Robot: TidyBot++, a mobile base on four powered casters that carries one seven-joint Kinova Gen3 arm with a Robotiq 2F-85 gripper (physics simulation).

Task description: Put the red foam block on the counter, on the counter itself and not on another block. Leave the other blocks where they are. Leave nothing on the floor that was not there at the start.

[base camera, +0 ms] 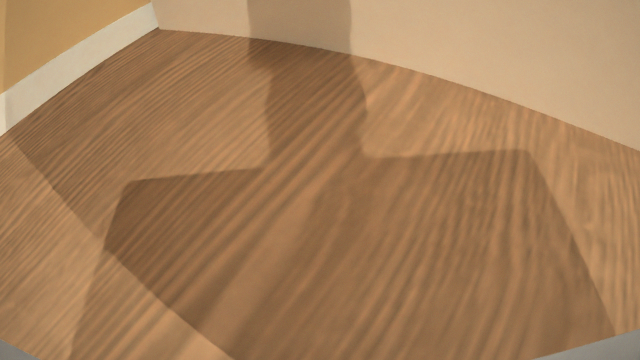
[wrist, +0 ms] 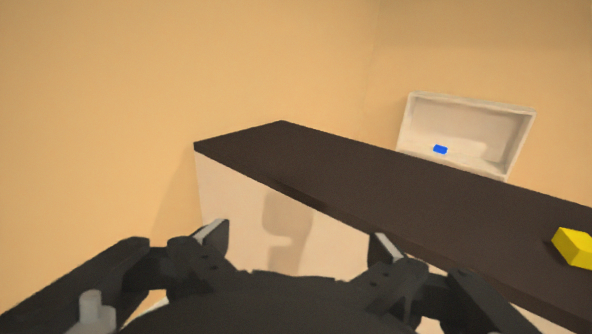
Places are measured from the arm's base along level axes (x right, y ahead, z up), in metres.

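Pixels of known places: gripper, between the fingertips: (wrist: 297, 241).
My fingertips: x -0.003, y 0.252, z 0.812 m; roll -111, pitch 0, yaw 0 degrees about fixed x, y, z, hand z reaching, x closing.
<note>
Behind a point stands the place of what it marks.
The counter (wrist: 380, 185) {y 0.902, x 0.255, z 0.514 m} has a dark top and a pale front and runs from the middle to the lower right in the wrist view. A yellow block (wrist: 575, 247) {y 0.601, x 0.633, z 0.554 m} sits on the counter top at the right edge of that view, partly cut off. A small blue block (wrist: 440, 149) {y 2.132, x 1.081, z 0.247 m} lies inside a white open-fronted box beyond the counter. My gripper (wrist: 297, 241) {y 0.252, x -0.003, z 0.812 m} is open and empty, with its fingers spread in front of the counter's pale front panel. The red foam block does not show in either view.
The white box (wrist: 465, 101) {y 1.994, x 1.076, z 0.664 m} is beyond the counter's far edge, against the tan wall (wrist: 175, 65) {y 1.169, x -0.559, z 0.832 m}. In the base camera view, wood floor (base camera: 320, 225) {y 0.367, x -0.024, z -0.396 m} with shadows on it meets a pale upright surface (base camera: 475, 50) {y 0.635, x 0.251, z -0.320 m} and a white baseboard (base camera: 80, 62) {y 0.945, x -0.695, z -0.359 m} at the left.
</note>
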